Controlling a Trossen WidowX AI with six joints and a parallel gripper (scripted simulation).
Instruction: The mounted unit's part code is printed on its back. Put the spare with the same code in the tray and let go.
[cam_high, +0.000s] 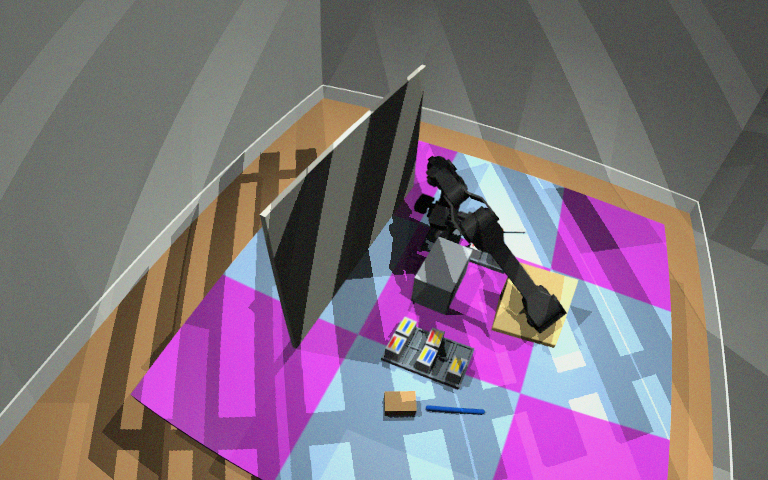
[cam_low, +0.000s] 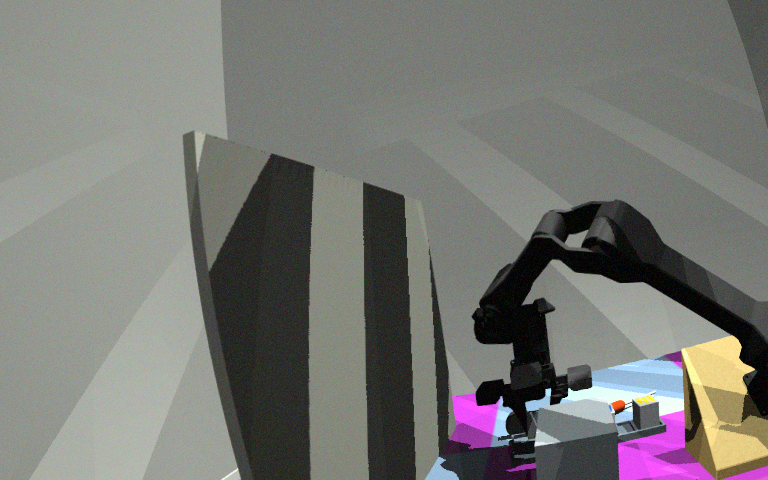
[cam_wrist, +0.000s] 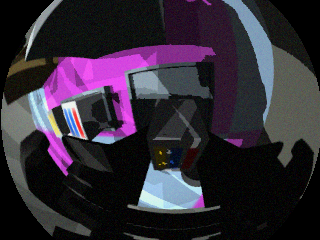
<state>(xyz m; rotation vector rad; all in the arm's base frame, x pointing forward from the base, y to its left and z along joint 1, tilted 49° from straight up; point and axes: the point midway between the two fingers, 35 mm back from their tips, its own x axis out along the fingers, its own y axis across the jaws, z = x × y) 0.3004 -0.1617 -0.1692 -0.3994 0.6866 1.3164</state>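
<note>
Now: the grey holder 140 mm behind my gripper tip, 40 mm to the left of it and 20 mm below it. From my gripper tip the other things lie so: blue marker pen: 130 mm behind, 530 mm to the left, 20 mm below; tall grey panel: 210 mm ahead, 130 mm to the left, 200 mm above; grey box: 20 mm behind, 190 mm to the left, 30 mm above.
</note>
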